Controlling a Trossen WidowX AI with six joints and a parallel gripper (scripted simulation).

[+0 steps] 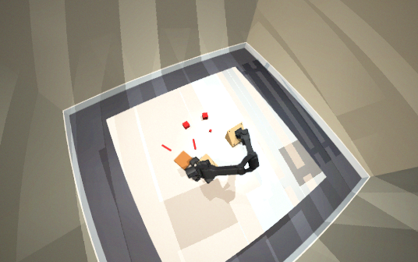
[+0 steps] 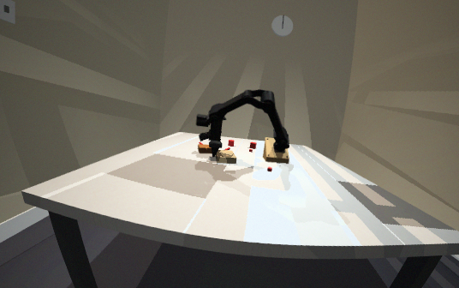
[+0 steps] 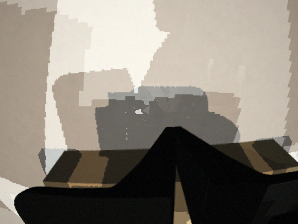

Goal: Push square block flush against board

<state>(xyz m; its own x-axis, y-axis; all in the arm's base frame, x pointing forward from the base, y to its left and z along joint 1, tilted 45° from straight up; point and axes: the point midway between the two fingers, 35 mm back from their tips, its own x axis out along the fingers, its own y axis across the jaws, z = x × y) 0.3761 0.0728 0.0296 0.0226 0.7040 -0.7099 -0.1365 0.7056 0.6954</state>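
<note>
Right now the tan board is 60 mm behind my gripper tip, 10 mm to the right of it and 10 mm above it. Also, from my gripper tip: orange square block (140 mm to the right, 60 mm ahead, 10 mm above).
</note>
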